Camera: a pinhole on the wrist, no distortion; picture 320 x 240 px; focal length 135.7 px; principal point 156.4 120.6 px. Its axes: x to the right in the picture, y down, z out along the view. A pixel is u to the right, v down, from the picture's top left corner.
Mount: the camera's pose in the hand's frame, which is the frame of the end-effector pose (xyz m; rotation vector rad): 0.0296 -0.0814 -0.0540 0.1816 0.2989 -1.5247
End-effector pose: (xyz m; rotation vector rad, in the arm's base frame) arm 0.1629 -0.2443 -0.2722 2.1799 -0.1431 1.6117
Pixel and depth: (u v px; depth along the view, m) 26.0 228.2 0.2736
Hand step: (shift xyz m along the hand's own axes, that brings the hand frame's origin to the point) 0.2621 0.0960 0.2708
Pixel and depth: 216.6 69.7 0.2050
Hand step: -0.0291 -0.2331 0.1185
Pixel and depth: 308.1 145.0 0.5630
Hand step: 0.1873 -0.8462 0.2831
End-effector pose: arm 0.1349 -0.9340 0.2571 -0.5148 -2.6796 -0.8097
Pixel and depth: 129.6 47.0 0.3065
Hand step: -0.1132 -0.1231 0.2671
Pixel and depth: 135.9 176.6 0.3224
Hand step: 0.1866 -0.1264 0.2580
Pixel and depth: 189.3 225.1 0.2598
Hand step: 0.2507 -0.2111 0.1600
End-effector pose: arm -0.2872 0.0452 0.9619 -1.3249 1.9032 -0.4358
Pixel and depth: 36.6 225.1 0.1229
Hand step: 0.1314 -0.0110 0.0892
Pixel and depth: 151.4 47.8 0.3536
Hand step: -0.1319 -0.1836 0.2991
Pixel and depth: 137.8 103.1 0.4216
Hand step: 0.0074 -0.1556 0.3679
